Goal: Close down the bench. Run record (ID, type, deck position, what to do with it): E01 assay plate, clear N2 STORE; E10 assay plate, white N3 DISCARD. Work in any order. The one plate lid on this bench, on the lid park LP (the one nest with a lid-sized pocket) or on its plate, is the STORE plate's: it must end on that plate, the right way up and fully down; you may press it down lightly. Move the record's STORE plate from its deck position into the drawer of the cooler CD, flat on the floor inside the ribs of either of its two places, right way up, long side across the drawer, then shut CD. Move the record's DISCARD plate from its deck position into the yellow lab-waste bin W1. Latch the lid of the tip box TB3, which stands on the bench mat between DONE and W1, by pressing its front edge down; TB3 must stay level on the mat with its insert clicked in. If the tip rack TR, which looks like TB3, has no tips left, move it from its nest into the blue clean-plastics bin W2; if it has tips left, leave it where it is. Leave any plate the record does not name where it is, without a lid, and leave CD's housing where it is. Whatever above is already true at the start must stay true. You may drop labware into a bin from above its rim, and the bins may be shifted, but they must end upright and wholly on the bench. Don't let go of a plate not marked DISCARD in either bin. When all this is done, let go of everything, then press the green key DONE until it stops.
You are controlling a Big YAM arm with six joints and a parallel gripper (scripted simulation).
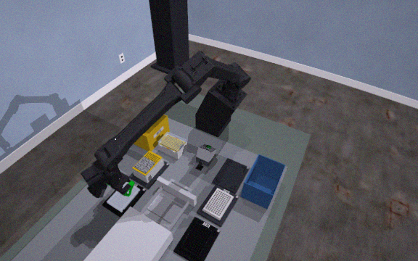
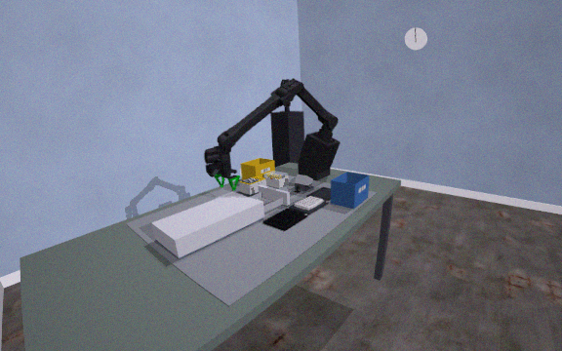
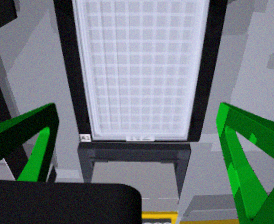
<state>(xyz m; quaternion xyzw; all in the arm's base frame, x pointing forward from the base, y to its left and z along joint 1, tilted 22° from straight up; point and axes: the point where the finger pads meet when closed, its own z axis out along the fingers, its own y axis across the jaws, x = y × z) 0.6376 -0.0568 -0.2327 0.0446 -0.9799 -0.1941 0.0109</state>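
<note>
My hand is 50 mm above the plate lid. Also, from my hand: black nest: 70 mm below; then tip rack TR: 180 mm behind, 20 mm to the right, 20 mm below; then clear plate: 60 mm below.
</note>
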